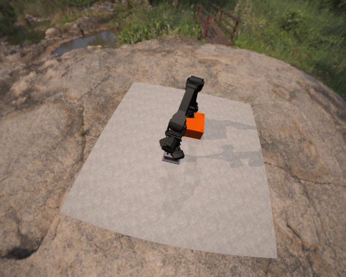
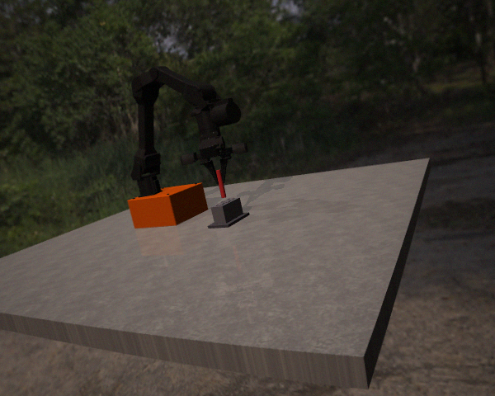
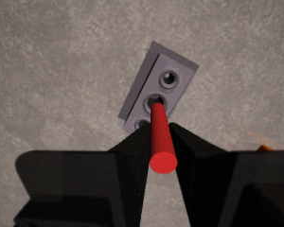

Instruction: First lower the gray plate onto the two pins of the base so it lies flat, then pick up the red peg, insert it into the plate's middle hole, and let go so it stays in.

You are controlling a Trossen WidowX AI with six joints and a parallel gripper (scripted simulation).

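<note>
Now: gripper tip right at the red peg. The rest, counted from my gripper tip: base: 100 mm below; gray plate: 70 mm below.
</note>
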